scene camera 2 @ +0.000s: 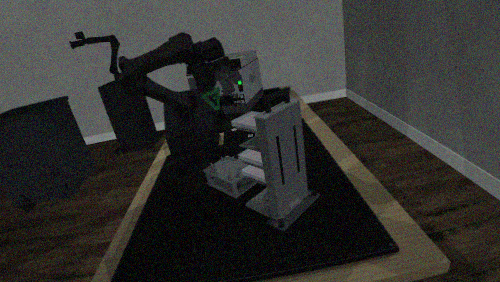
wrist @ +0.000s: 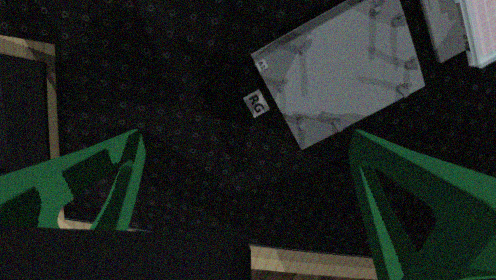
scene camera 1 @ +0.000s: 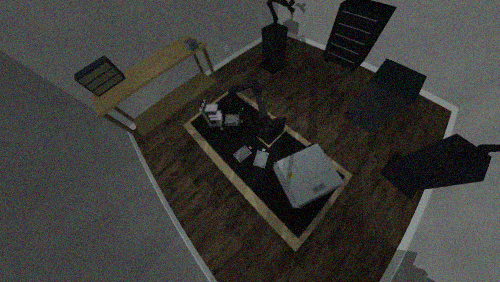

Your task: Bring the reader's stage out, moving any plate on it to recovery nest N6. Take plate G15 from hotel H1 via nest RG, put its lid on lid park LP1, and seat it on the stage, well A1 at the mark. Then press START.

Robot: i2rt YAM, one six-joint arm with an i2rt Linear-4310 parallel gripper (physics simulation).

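Seen in the pictures: gripper, fingertip midpoint: (scene camera 2: 215, 107) (wrist: 247, 141) (scene camera 1: 236, 113); arm's base, link origin: (scene camera 2: 186, 114) (scene camera 1: 271, 124).
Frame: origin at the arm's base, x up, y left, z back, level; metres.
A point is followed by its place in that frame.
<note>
My gripper (scene camera 1: 242, 109) @(x 0.092, y -0.288, z -0.212 m) (scene camera 2: 215, 102) @(x 0.092, y -0.288, z -0.212 m) (wrist: 247, 141) @(x 0.092, y -0.288, z -0.212 m) is open and empty, with green fingers wide apart above the mat. Nest RG (scene camera 1: 231, 120) @(x -0.099, y -0.388, z -0.254 m) (scene camera 2: 232, 178) @(x -0.098, y -0.474, z -0.253 m) (wrist: 340, 70) @(x -0.098, y -0.397, z -0.239 m) is a clear, empty holder beyond the fingertips in the wrist view, its label at its left. The grey hotel (scene camera 2: 287, 155) @(x 0.022, y -0.592, z -0.433 m) stands beside it, holding pale plates; a pink-topped plate (wrist: 484, 27) @(x -0.049, y -0.492, z -0.326 m) shows at the wrist view's top right. I cannot read which is G15. The reader (scene camera 1: 307, 175) @(x 0.176, y 0.567, z -0.178 m) (scene camera 2: 252, 75) @(x 0.035, y 0.522, z -0.320 m) has a green light (scene camera 2: 239, 82) @(x 0.042, y 0.329, z -0.249 m); its stage cannot be made out. LP1 and N6 labels are unreadable.
Two flat pale holders (scene camera 1: 243, 154) @(x -0.148, y 0.015, z -0.392 m) (scene camera 1: 260, 158) @(x -0.146, y 0.163, z -0.286 m) lie between the reader and the arm base (scene camera 1: 270, 130) @(x 0.085, y 0.084, z -0.090 m). The black mat (scene camera 1: 220, 142) @(x -0.159, y -0.272, z -0.503 m) (scene camera 2: 200, 235) @(x -0.158, y -0.658, z -0.166 m) has a wooden border (scene camera 1: 240, 187) @(x -0.171, y 0.257, z -0.615 m) (scene camera 2: 400, 225) @(x -0.171, y -0.695, z -0.699 m). The hotel's tall back panel rises near the nest.
</note>
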